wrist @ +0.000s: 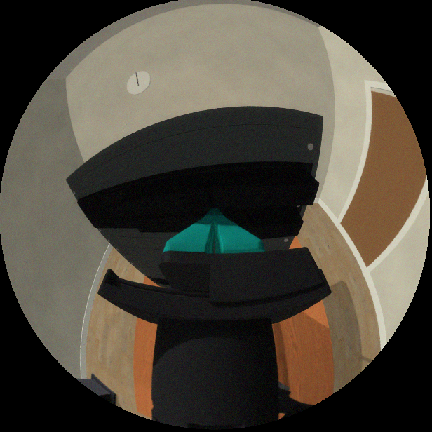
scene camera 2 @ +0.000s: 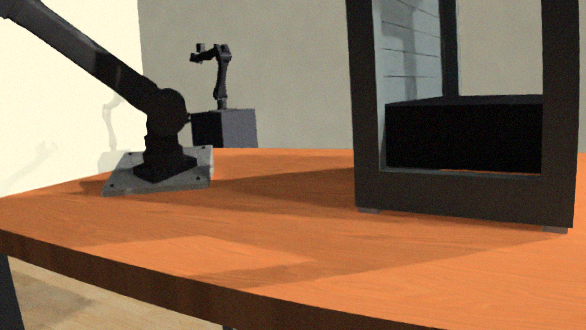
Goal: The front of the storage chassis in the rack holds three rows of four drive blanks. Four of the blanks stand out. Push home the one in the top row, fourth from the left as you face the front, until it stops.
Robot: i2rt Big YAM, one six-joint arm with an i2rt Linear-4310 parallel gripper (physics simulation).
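Note:
You'd find my gripper here (wrist: 214, 213), and there's a rack as well: it's the rack (scene camera 2: 409, 120) in the scene view, and the wrist camera has it too, with the rack (wrist: 257, 164) showing there.

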